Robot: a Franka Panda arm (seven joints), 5 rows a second.
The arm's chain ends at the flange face. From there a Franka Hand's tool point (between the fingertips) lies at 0.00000 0.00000 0.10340 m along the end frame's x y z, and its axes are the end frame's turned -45 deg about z.
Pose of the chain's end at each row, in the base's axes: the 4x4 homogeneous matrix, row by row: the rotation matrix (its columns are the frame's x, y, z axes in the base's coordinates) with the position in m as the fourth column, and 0 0 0 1 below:
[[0.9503 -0.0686 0.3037 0.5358], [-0.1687 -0.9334 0.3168 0.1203], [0.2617 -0.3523 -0.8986 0.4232], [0 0 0 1]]
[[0.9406 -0.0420 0.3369 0.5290], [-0.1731 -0.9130 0.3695 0.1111], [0.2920 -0.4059 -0.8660 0.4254], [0 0 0 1]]
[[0.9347 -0.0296 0.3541 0.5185], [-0.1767 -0.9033 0.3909 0.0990], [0.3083 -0.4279 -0.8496 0.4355], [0 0 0 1]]
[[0.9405 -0.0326 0.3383 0.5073], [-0.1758 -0.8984 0.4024 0.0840], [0.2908 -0.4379 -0.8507 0.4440], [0 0 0 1]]
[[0.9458 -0.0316 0.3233 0.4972], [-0.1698 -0.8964 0.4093 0.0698], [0.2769 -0.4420 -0.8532 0.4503], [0 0 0 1]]
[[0.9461 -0.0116 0.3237 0.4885], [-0.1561 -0.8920 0.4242 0.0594], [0.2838 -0.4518 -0.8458 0.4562], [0 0 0 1]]
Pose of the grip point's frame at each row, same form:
[[0.7205 0.6235 0.3037 0.5672], [0.5407 -0.7793 0.3168 0.1531], [0.4342 -0.0641 -0.8986 0.3303], [0 0 0 1]]
[[0.6948 0.6354 0.3369 0.5638], [0.5232 -0.7680 0.3695 0.1493], [0.4935 -0.0805 -0.8660 0.3359], [0 0 0 1]]
[[0.6819 0.6400 0.3541 0.5551], [0.5138 -0.7637 0.3909 0.1394], [0.5206 -0.0846 -0.8496 0.3477], [0 0 0 1]]
[[0.6881 0.6420 0.3383 0.5423], [0.5110 -0.7596 0.4024 0.1256], [0.5153 -0.1040 -0.8507 0.3560], [0 0 0 1]]
[[0.6911 0.6464 0.3233 0.5306], [0.5138 -0.7539 0.4093 0.1121], [0.5083 -0.1167 -0.8532 0.3621], [0 0 0 1]]
[[0.6772 0.6608 0.3237 0.5220], [0.5204 -0.7411 0.4242 0.1033], [0.5201 -0.1188 -0.8458 0.3687], [0 0 0 1]]

